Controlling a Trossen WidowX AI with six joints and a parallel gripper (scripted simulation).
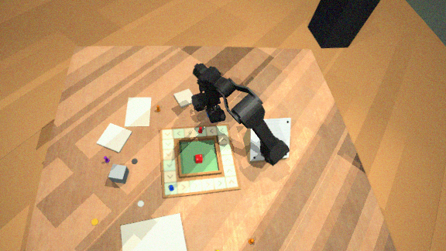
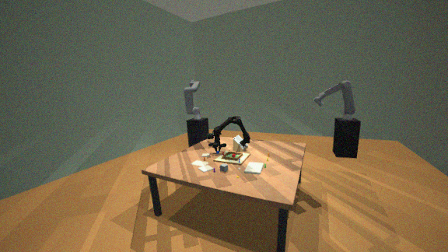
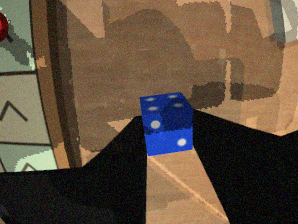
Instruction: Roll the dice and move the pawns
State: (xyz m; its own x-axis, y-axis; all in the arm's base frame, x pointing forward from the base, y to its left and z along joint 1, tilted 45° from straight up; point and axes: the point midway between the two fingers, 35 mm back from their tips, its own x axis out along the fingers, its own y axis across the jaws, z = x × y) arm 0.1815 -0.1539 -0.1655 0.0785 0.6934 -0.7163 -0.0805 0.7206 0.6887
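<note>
Right now my gripper tip is 60 mm short of the red pawn, 90 mm to the right of it and 20 mm below it. Also, from my gripper tip: blue pawn (210 mm ahead, 300 mm to the left, 20 mm above); then red die (90 mm ahead, 210 mm to the left, 20 mm above); then blue die (right at my gripper tip).
</note>
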